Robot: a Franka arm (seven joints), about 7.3 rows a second.
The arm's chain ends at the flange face. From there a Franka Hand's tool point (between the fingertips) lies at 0.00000 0.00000 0.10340 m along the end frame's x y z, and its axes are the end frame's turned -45 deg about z.
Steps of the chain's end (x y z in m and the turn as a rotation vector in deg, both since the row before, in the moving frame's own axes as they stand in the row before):
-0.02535, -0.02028, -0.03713, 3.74, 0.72, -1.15
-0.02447, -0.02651, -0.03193, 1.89, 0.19, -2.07
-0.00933, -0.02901, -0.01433, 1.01, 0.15, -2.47
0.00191, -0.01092, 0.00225, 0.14, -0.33, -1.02
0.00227, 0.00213, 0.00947, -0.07, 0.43, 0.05
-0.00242, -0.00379, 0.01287, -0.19, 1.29, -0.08
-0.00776, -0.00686, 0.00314, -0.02, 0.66, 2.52
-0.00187, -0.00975, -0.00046, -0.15, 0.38, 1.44
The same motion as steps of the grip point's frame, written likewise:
0.00206, -0.03617, -0.03736, 2.14, 3.15, -1.15
0.00406, -0.03826, -0.03199, 1.20, 1.47, -2.07
0.01537, -0.02824, -0.01435, 0.61, 0.82, -2.47
0.00882, -0.00697, 0.00225, 0.33, -0.13, -1.02
0.00056, 0.00375, 0.00947, -0.35, 0.25, 0.05
0.00237, -0.00250, 0.01284, -1.05, 0.78, -0.08
0.00016, -0.00945, 0.00313, -0.48, 0.45, 2.52
0.00586, -0.00754, -0.00046, -0.37, 0.16, 1.44

